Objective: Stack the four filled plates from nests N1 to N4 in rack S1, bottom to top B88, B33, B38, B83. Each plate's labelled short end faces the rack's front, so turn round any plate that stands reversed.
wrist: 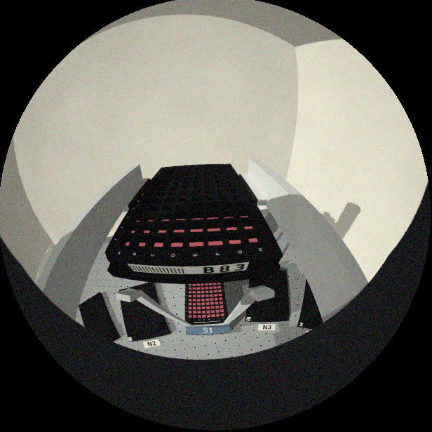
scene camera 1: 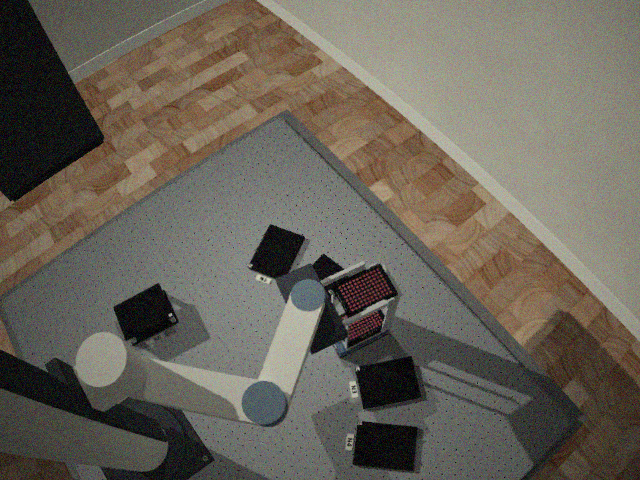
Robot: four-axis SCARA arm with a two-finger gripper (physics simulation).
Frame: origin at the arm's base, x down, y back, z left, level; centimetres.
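Where they show: gripper, between the fingertips: (scene camera 1: 375, 283); arm's base, origin of its link: (scene camera 1: 146, 446).
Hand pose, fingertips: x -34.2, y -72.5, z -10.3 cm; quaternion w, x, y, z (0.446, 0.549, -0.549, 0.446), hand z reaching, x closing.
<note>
Each offset is from my fingertips to the centre of the thing. "spot": to the spot under its first point. Level surfaces: height alone.
My gripper (scene camera 1: 361, 290) (wrist: 192, 168) is shut on the plate B83 @[dy +2.5, dx +1.4, dz +0.5 cm] (scene camera 1: 368, 289) (wrist: 196, 243), a black plate with red wells, and holds it level, high above rack S1. The plate's labelled short end is on the same side as the blue S1 label in the wrist view. Rack S1 @[spot: dy +10.7, dx +28.1, dz -1.3 cm] (scene camera 1: 341, 348) (wrist: 208, 330) holds a red-welled plate @[dy +2.3, dx +24.5, dz +0.6 cm] (scene camera 1: 364, 328) (wrist: 205, 301); how many lie under it is hidden. Nests N1 @[dy +6.4, dx +31.9, dz +36.3 cm] (scene camera 1: 277, 251) (wrist: 100, 315), N3 @[dy +6.1, dx +31.9, dz -16.4 cm] (scene camera 1: 388, 382) (wrist: 275, 300) and N4 @[dy +18.1, dx +31.9, dz -29.7 cm] (scene camera 1: 386, 446) (wrist: 311, 311) show bare black tops. N2 @[dy +2.3, dx +31.9, dz +19.2 cm] (scene camera 1: 326, 266) (wrist: 145, 317) is partly hidden by the arm in the scene view.
Another black nest-like block @[dy +51.0, dx +29.5, dz +43.0 cm] (scene camera 1: 145, 312) stands at the left on the grey perforated table @[dx +33.0 cm] (scene camera 1: 222, 206). The arm's pale link (scene camera 1: 292, 346) reaches over the table beside the rack. N3 and N2 stand close on either side of the rack. A large black object (scene camera 1: 41, 98) stands beyond the table.
</note>
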